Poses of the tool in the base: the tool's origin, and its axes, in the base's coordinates. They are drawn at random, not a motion.
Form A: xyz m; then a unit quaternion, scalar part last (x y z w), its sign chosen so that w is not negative.
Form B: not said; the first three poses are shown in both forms.
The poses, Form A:
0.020, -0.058, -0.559, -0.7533, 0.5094, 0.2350, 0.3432
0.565, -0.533, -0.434, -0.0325, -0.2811, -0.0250, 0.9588
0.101, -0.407, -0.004, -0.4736, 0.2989, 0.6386, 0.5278
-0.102, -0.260, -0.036, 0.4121, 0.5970, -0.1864, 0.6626
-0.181, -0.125, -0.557, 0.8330, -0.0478, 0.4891, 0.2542
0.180, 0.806, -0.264, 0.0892, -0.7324, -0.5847, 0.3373
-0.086, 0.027, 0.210, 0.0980, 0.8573, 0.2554, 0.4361
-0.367, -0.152, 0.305, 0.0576, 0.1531, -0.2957, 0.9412
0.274, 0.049, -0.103, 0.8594, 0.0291, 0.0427, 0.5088
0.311, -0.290, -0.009, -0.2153, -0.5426, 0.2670, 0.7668
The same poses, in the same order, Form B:
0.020, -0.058, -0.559; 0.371, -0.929, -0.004; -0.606, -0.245, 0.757; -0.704, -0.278, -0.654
0.565, -0.533, -0.434; 0.841, 0.066, -0.537; -0.030, 0.997, 0.076; 0.541, -0.048, 0.840
0.101, -0.407, -0.004; 0.006, -0.957, -0.289; 0.391, -0.264, 0.882; -0.920, -0.118, 0.373
-0.102, -0.260, -0.036; 0.218, 0.739, 0.638; 0.245, 0.591, -0.769; -0.945, 0.324, -0.052
-0.181, -0.125, -0.557; 0.517, -0.328, 0.791; 0.169, -0.866, -0.470; 0.839, 0.377, -0.392
0.180, 0.806, -0.264; -0.757, 0.264, -0.598; -0.525, 0.300, 0.796; 0.390, 0.917, -0.089
-0.086, 0.027, 0.210; -0.600, -0.055, 0.798; 0.391, 0.850, 0.352; -0.698, 0.523, -0.489
-0.367, -0.152, 0.305; 0.778, 0.574, 0.254; -0.539, 0.818, -0.199; -0.322, 0.018, 0.946
0.274, 0.049, -0.103; 0.995, 0.007, 0.103; 0.093, -0.481, -0.872; 0.044, 0.877, -0.479
0.311, -0.290, -0.009; 0.269, -0.176, -0.947; 0.643, 0.765, 0.040; 0.717, -0.620, 0.318

